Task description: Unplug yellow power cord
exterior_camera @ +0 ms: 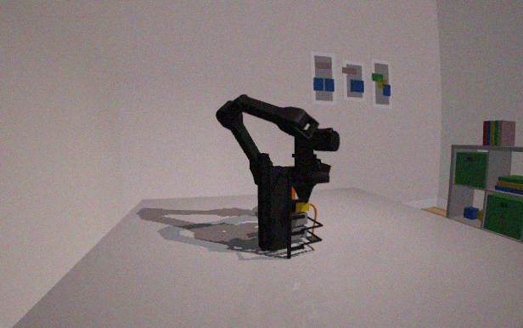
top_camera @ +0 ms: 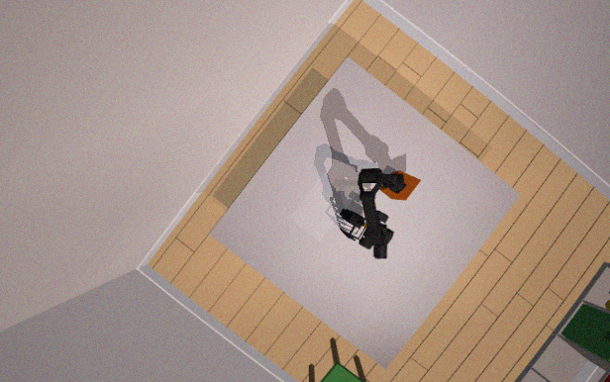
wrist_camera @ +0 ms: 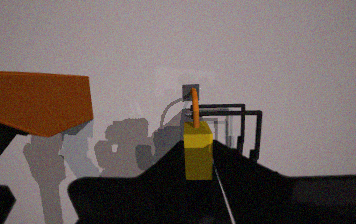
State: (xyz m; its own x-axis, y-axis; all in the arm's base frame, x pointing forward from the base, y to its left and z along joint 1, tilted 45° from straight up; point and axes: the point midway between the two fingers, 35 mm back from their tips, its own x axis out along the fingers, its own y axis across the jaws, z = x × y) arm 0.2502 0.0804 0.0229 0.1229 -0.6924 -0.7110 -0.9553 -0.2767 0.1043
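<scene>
The yellow plug lies 1 cm ahead of my gripper tip and 3 cm to the right of it.
</scene>
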